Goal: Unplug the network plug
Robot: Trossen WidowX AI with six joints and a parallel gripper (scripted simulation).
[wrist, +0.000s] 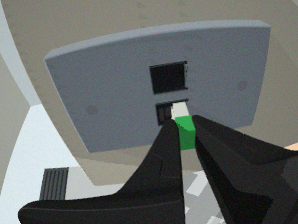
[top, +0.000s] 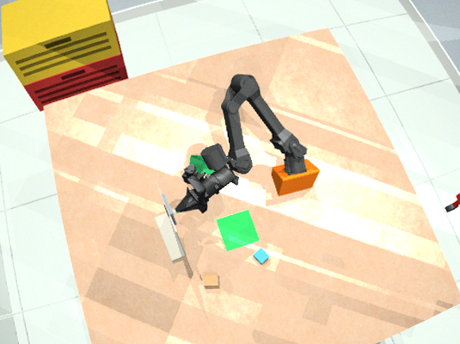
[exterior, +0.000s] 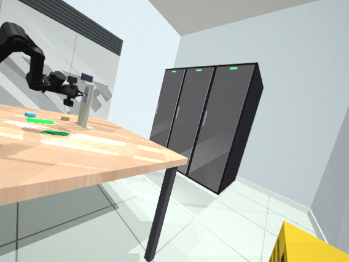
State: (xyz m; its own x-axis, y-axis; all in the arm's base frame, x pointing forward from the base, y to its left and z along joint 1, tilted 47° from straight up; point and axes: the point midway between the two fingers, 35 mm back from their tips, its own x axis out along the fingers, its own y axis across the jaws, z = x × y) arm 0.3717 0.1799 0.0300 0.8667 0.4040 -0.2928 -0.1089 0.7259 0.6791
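The green marked square lies 19 cm behind my gripper tip, 2 cm to the left of it and 23 cm below it. From my gripper tip the other things lie so: pale panel (3 cm ahead, 9 cm below); then tan block (7 cm behind, 19 cm to the left, 21 cm below); then network plug (1 cm ahead).
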